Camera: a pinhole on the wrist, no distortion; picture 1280 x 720 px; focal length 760.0 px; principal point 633.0 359.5 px. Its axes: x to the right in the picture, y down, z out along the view. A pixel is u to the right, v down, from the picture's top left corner.
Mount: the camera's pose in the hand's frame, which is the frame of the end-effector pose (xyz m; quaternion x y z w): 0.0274 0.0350 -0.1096 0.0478 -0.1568 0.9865 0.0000
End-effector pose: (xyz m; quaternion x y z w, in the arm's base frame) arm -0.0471 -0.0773 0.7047 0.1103 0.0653 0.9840 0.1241
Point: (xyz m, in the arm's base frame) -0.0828 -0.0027 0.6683
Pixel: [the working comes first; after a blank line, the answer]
In the camera's frame: -0.0097 0.0760 0.1036

outside the picture
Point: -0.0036 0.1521 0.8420
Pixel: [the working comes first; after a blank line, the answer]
In the camera's frame: 0.0113 0.1464 0.3381

658 689
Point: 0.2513 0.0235 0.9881
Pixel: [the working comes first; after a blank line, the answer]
In the camera's frame: 0.2714 0.0086 0.4656

1076 373
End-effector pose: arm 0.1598 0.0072 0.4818 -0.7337 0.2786 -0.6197 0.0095
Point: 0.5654 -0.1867 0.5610
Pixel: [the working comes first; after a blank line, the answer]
In the camera's frame: -0.1056 -0.1075 0.5317

482 206
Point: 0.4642 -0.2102 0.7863
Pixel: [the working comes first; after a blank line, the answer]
In the camera's frame: -0.3231 -0.0483 0.4280

59 274
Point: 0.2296 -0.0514 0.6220
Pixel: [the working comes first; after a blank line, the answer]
In the camera's frame: -0.1127 0.0089 0.1836

167 396
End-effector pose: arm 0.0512 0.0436 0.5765 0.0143 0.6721 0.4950 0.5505
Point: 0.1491 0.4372 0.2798
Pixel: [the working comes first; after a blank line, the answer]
In the camera's frame: -0.3298 -0.0489 0.4508

77 277
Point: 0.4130 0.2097 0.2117
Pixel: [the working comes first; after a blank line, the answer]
In the camera's frame: -0.1391 0.2263 0.5690

447 662
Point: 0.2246 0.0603 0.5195
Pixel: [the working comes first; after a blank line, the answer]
In the camera's frame: 0.0702 0.0734 0.2767

826 561
